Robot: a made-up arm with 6 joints.
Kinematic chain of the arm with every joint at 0, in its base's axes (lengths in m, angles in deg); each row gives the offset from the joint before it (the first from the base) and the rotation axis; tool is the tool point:
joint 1: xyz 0 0 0.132 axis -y
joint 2: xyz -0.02 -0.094 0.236 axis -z
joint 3: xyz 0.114 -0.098 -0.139 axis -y
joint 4: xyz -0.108 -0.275 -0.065 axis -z
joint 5: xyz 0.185 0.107 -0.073 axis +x
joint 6: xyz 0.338 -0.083 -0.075 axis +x
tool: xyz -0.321 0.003 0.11
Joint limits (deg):
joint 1: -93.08..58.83
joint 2: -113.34..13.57
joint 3: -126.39..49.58
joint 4: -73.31..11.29
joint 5: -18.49..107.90
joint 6: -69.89..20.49
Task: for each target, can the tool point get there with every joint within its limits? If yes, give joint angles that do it. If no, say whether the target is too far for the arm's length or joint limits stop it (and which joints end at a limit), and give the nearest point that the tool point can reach.
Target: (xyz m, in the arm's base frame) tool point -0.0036 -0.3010 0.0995
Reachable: yes | joints 28.79 1.67 -65.36 -9.92 36.90 -61.01
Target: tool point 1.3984 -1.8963 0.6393
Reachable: no: too far | nearest point 0.2979 -0.4969 0.2401 | short by 1.825 m
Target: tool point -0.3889 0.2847 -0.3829
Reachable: no: joint limits stop it (at a limit: joint 1, joint 4, joint 6) | nearest point -0.1489 0.1558 -0.2066 | short by 0.325 m
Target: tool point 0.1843 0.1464 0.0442
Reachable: yes | joints -21.99 -94.37 18.83 -13.91 39.05 -35.27
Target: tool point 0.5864 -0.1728 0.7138
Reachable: no: joint limits stop it (at a limit: joint 3, joint 4, joint 6) | nearest point 0.3570 -0.1427 0.4862 | short by 0.325 m
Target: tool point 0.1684 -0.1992 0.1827
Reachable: yes | joints 23.46 -77.08 -63.26 -34.67 76.64 -0.19
